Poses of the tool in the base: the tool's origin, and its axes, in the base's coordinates. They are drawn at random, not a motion.
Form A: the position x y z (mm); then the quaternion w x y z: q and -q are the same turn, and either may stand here.
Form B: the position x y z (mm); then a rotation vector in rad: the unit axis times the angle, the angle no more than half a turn. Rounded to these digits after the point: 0 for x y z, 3 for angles.
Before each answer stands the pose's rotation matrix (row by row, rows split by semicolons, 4 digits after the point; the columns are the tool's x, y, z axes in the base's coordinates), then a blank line. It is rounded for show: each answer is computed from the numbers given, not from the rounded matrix.
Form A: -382 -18 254 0.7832 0.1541 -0.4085 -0.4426
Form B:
0.2744 0.5674 -0.7763; -0.8193 0.5607 0.1202; 0.5035 0.6030 0.6187

-382 -18 254 0.333 -0.882 -0.955
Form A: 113 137 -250 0.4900 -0.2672 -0.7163 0.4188
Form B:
-0.3770 -0.0276 -0.9258; 0.7932 0.5064 -0.3381; 0.4782 -0.8619 -0.1690

113 137 -250 -0.649 -1.740 1.017
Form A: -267 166 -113 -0.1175 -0.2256 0.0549 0.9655
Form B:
-0.8706 0.2021 -0.4486; -0.2517 -0.9664 0.0530; -0.4228 0.1590 0.8922

-267 166 -113 0.660 -0.161 -2.825
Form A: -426 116 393 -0.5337 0.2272 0.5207 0.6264
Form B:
-0.3271 0.9053 -0.2712; -0.4320 0.1120 0.8949; 0.8405 0.4098 0.3545

-426 116 393 -0.542 -1.241 -1.493
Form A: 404 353 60 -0.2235 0.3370 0.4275 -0.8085
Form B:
-0.6729 -0.0733 -0.7361; 0.6496 -0.5346 -0.5407; -0.3539 -0.8419 0.4073

404 353 60 -0.930 -1.180 2.232
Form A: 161 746 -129 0.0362 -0.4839 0.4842 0.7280
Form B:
-0.5290 -0.5214 -0.6696; -0.4159 -0.5284 0.7401; -0.7397 0.6700 0.0627

161 746 -129 -1.486 1.487 2.236
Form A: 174 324 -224 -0.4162 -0.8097 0.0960 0.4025
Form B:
0.6576 0.1796 -0.7317; -0.4905 -0.6351 -0.5967; -0.5719 0.7512 -0.3296

174 324 -224 2.033 -0.241 -1.011
